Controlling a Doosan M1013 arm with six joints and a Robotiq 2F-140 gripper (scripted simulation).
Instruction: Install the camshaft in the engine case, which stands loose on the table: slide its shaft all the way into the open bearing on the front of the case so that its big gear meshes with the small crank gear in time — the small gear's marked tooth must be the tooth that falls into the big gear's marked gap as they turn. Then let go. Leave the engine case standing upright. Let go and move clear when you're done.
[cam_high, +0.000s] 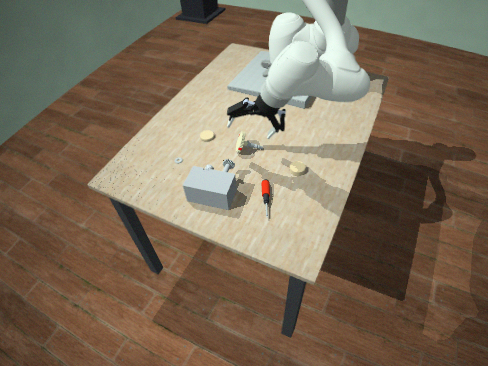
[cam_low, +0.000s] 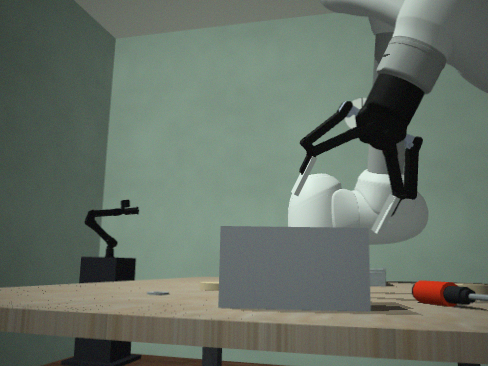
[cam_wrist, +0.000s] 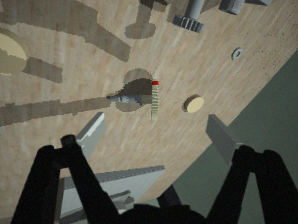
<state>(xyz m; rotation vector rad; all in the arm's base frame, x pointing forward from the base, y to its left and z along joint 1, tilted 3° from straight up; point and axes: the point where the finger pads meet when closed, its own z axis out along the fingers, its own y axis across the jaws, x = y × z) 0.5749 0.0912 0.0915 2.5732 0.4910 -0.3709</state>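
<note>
Now: hand 120 mm short of the crank gear, 20 mm to the left of it and 70 mm above it.
</note>
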